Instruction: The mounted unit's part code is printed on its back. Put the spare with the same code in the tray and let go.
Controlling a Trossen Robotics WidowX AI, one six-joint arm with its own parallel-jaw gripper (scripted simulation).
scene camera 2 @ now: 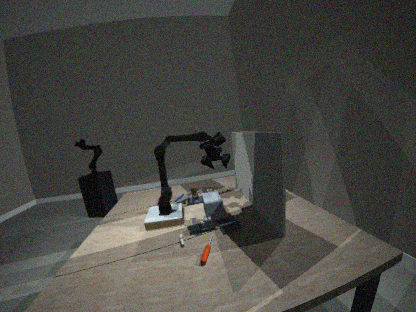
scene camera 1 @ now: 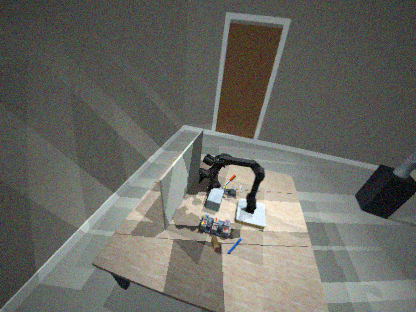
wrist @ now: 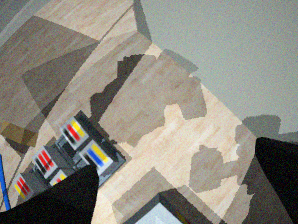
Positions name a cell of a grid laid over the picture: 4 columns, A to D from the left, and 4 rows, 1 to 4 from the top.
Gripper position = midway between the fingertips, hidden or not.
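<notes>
Gripper (wrist: C3) open, holding nothing. Tall grey panel (wrist: D2) also there.
</notes>
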